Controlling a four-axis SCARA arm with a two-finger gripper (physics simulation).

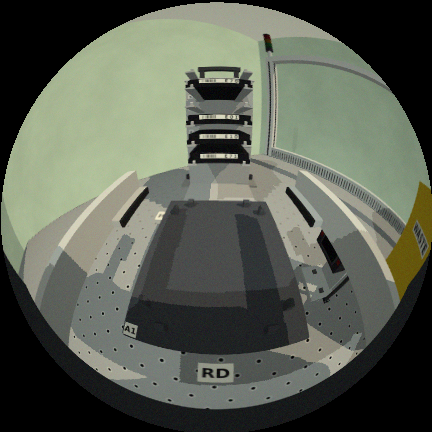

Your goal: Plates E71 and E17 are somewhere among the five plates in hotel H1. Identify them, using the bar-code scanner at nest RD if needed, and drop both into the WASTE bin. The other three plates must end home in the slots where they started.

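Frame: origin at the arm's base, x right, y ahead, z up, level; metres.
Seen in the pictures: gripper, fingertip midpoint: (216, 176).
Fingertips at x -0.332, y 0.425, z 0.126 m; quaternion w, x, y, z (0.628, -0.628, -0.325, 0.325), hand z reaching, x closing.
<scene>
Offsets run from my fingertips to a thing's middle. "spot": to the spot under its first point. Level surfaces: height alone.
My gripper (216, 176) is open, with no plate between its two finger pads, above the dark nest RD @(dx +0.020, dy -0.013, dz -0.078 m) (216, 260). No plate lies on the nest. Hotel H1 @(spot: dx -0.209, dy +0.098, dz -0.088 m) (199, 176) stands behind it and holds a top plate @(dx -0.130, dy +0.097, dz +0.102 m) (219, 90) whose label starts E7, its last digit unclear. Below a bare shelf are plate E01 @(dx -0.130, dy +0.097, dz +0.046 m) (219, 117), a plate @(dx -0.130, dy +0.097, dz +0.018 m) (219, 136) that reads E10 or E16, and plate E71 @(dx -0.130, dy +0.097, dz -0.010 m) (219, 156) at the bottom. The yellow WASTE bin (407, 255) shows in part at the right edge; its inside is hidden.
A small dark device with red marks @(dx +0.102, dy +0.079, dz -0.072 m) (330, 252), seemingly the bar-code scanner, stands right of the nest. The perforated deck @(dz -0.113 m) (150, 372) carries the RD label @(spot: dx +0.106, dy -0.076, dz -0.113 m) (215, 373) in front. A signal light @(spot: dx -0.360, dy +0.585, dz +0.615 m) (268, 43) and a framed window (350, 115) are behind at the right.
</scene>
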